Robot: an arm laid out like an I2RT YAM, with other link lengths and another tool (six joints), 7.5 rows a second.
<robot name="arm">
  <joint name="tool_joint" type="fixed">
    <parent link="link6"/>
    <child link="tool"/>
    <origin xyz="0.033 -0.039 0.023" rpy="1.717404 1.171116 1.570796"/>
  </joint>
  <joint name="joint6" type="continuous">
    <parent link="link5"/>
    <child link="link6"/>
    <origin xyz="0.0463 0 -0.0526" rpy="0 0 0"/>
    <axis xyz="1 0 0"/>
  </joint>
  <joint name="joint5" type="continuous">
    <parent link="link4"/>
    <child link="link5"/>
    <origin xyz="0.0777 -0.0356 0.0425" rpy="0 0 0"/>
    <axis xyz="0 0 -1"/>
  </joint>
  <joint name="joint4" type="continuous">
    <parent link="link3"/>
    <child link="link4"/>
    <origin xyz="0.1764 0.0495 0.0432" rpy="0 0 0"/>
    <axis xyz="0 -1 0"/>
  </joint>
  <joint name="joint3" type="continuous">
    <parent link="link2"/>
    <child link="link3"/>
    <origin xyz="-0.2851 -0.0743 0" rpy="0 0 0"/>
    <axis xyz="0 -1 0"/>
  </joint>
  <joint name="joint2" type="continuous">
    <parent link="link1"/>
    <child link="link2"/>
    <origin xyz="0.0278 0.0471 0.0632" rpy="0 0 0"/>
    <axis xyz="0 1 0"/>
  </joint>
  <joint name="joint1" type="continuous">
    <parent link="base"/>
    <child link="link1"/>
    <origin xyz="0 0 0.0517" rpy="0 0 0"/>
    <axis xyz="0 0 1"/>
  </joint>
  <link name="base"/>
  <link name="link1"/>
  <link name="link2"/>
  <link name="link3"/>
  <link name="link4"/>
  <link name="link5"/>
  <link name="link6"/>
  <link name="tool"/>
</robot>
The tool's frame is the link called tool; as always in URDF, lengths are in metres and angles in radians. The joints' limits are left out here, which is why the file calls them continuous.
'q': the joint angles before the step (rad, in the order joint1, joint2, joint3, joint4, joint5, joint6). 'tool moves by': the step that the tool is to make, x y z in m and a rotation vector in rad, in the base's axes. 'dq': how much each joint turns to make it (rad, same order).
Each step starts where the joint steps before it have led.
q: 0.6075, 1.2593, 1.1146, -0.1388, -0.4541, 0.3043
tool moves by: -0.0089, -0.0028, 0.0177, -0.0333, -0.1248, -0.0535
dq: 0.0476, -0.0381, 0.0128, 0.0007, 0.1234, -0.0773
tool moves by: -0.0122, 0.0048, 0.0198, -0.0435, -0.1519, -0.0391
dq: 0.0848, -0.0266, 0.0144, 0.0205, 0.1475, -0.1070
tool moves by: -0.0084, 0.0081, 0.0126, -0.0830, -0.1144, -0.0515
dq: 0.0858, 0.0044, 0.0324, -0.0173, 0.1584, -0.1157
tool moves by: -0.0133, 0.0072, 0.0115, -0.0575, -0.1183, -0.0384
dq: 0.0919, -0.0098, 0.0004, 0.0273, 0.1470, -0.1081
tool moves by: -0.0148, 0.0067, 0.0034, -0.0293, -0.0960, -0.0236
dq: 0.0906, -0.0164, -0.0465, 0.0766, 0.1231, -0.0852
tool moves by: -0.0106, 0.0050, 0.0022, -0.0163, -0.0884, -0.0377
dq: 0.0687, -0.0046, -0.0506, 0.1012, 0.1103, -0.0831
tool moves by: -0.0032, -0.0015, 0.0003, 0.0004, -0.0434, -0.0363
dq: 0.0181, -0.0052, -0.0353, 0.0660, 0.0545, -0.0410
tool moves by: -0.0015, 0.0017, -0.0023, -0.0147, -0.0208, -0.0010
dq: 0.0074, 0.0005, -0.0228, 0.0309, 0.0079, -0.0277
